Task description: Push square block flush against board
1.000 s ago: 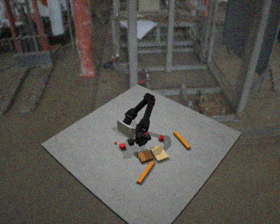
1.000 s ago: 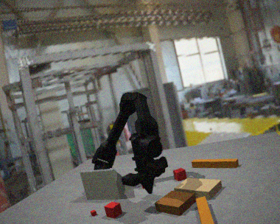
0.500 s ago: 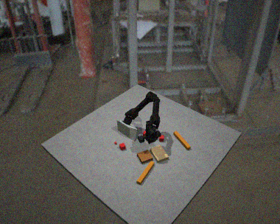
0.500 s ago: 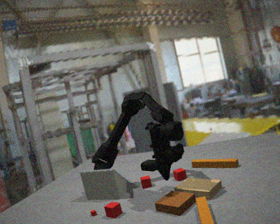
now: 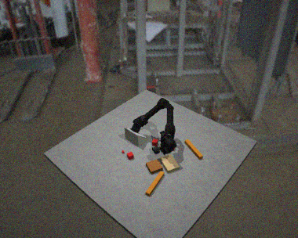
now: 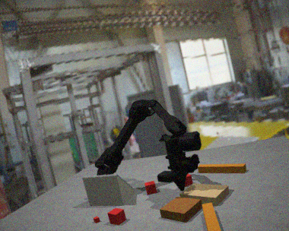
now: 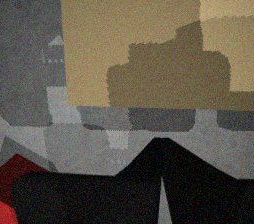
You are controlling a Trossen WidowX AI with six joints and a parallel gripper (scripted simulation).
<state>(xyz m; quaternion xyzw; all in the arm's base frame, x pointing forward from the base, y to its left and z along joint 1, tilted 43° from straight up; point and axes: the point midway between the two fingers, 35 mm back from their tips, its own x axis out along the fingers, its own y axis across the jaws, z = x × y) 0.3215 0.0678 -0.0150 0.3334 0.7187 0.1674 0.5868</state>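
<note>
The brown block lies 140 mm to the right of my gripper tip and 40 mm ahead of it. The rest, counted from my gripper tip: tan block 90 mm ahead, 30 mm to the right; then red piece 250 mm behind, 220 mm to the right, 10 mm below.
</note>
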